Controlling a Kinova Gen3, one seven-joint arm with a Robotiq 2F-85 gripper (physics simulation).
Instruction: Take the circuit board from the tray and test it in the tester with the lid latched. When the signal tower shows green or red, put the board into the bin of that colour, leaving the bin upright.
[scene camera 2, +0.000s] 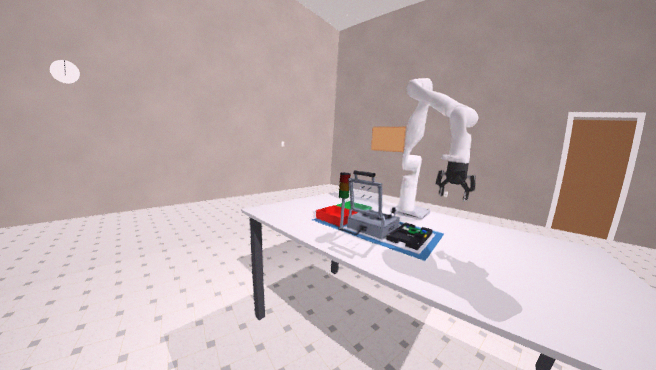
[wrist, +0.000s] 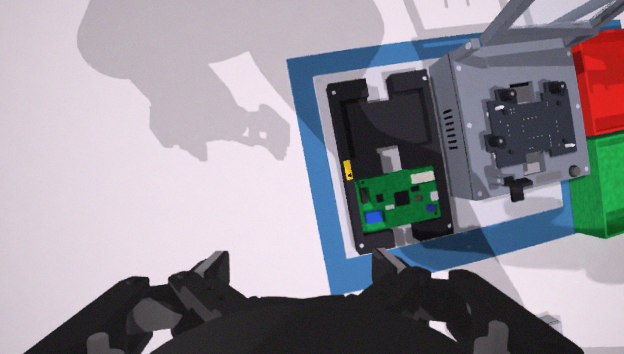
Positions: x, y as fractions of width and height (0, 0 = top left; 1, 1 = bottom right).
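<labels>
You'd find my gripper in the wrist view (0.48, 0.75), and it's there in scene camera 2 (0.69, 0.54) as well.
</labels>
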